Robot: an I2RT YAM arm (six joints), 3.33 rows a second.
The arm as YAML. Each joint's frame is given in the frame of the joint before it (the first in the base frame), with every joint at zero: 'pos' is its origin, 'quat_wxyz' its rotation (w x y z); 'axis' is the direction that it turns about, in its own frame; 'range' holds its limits. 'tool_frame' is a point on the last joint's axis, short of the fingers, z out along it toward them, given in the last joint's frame.
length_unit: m
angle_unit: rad
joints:
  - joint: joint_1
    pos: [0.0, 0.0, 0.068]
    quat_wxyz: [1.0, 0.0, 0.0, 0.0]
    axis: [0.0, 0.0, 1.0]
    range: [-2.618, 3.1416]
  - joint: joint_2
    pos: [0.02, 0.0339, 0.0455]
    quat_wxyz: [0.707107, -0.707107, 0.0, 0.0]
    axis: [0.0, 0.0, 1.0]
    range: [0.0, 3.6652]
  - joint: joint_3
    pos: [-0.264, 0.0, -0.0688]
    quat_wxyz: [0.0, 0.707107, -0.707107, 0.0]
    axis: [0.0, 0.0, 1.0]
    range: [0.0, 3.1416]
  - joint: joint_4
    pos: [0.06, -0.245, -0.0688]
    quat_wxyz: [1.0, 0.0, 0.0, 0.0]
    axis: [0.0, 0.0, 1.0]
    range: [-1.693, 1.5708]
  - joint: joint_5
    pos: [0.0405, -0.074, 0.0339]
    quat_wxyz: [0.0, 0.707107, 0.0, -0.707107]
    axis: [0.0, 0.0, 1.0]
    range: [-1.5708, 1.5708]
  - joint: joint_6
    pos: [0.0, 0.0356, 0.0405]
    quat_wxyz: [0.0, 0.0, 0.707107, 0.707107]
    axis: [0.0, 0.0, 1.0]
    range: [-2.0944, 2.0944]
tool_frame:
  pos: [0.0, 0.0, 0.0]
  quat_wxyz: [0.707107, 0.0, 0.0, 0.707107]
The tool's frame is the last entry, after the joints.
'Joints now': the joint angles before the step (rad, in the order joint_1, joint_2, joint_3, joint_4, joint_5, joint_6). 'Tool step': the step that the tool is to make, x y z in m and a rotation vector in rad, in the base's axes. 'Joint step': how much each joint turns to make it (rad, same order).
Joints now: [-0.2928, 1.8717, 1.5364, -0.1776, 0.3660, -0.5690]
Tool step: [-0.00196, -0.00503, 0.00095, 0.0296, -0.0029, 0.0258]
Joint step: [-0.0160, -0.0019, 0.0053, -0.0149, -0.0507, 0.0050]
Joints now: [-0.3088, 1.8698, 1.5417, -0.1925, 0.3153, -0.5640]
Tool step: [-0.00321, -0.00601, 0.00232, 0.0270, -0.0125, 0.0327]
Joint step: [-0.0198, -0.0072, -0.0003, -0.0034, -0.0603, -0.0004]
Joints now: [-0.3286, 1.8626, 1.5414, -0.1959, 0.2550, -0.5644]
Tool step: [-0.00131, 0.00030, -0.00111, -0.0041, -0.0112, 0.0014]
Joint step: [-0.0004, -0.0069, -0.0180, 0.0233, -0.0015, -0.0012]
